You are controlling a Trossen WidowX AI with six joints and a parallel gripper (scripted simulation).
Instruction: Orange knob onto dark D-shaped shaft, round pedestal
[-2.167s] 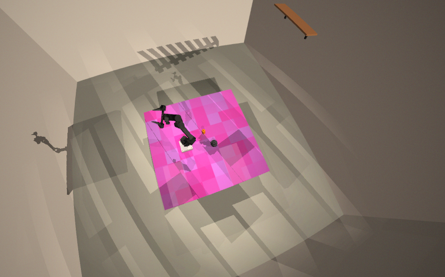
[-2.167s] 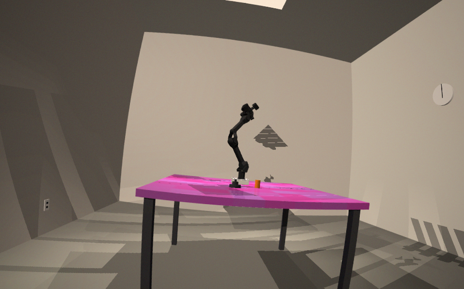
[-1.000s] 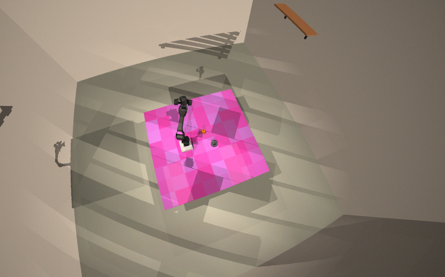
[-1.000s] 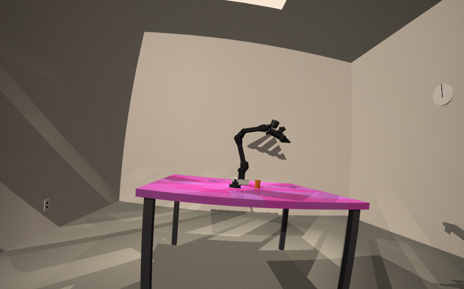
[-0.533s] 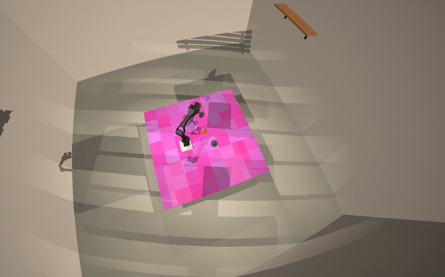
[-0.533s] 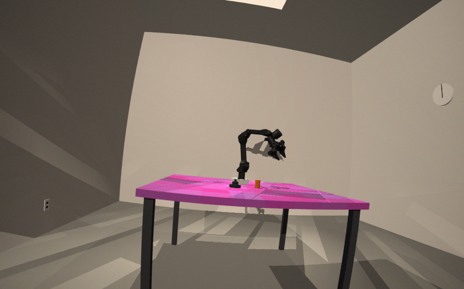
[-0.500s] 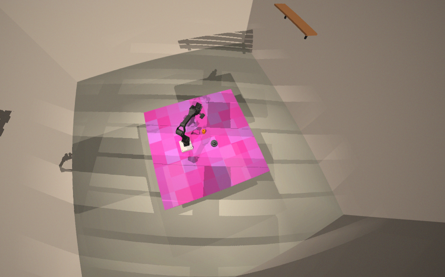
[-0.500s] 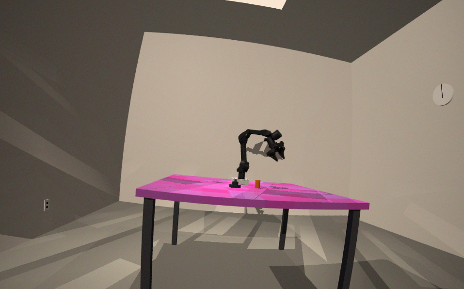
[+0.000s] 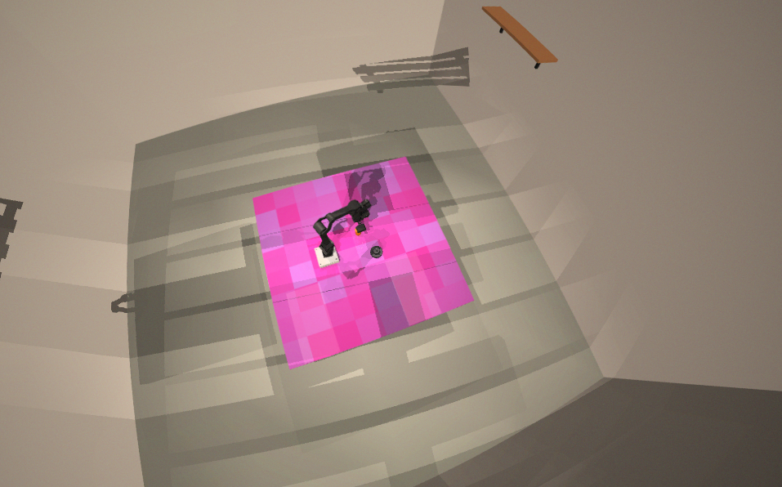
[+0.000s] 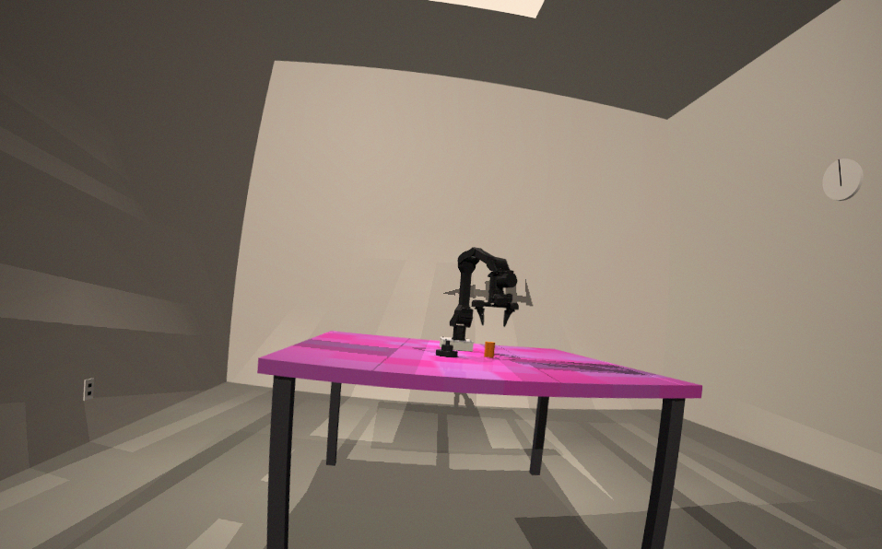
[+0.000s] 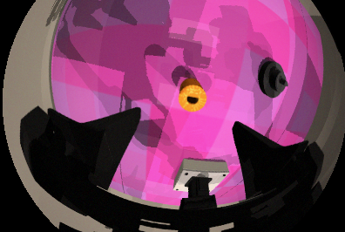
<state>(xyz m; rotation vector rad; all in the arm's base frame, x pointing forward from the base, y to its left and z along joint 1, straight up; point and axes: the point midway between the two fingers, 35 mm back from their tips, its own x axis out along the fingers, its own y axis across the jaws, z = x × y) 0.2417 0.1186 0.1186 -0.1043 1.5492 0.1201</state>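
My gripper tip is now 10 cm above the orange knob and 1 cm to the left of it. From my gripper tip the other things lie so: dark round pedestal (18 cm to the right, 10 cm below, 9 cm ahead).
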